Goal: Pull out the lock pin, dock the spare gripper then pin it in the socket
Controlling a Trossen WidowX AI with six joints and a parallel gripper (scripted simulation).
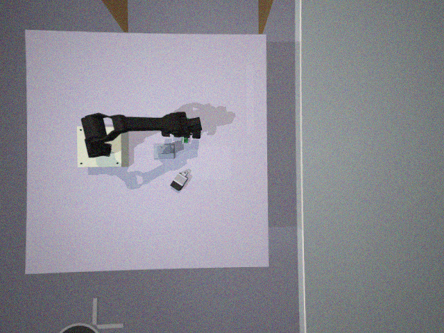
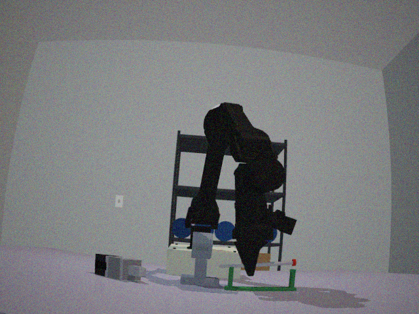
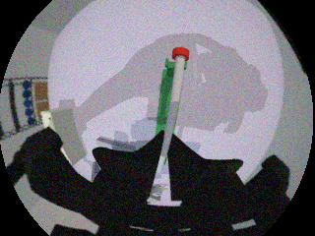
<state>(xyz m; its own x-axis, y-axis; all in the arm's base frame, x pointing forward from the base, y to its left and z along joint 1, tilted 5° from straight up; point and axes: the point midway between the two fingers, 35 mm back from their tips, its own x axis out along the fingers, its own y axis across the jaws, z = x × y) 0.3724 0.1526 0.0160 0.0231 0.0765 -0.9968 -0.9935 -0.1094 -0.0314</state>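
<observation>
My gripper tip is 2 cm to the right of the green cradle and 1 cm above it. Also, from my gripper tip: black spare gripper 25 cm to the right, 2 cm ahead, 1 cm below; then socket 11 cm to the right, 8 cm behind, 3 cm above.
</observation>
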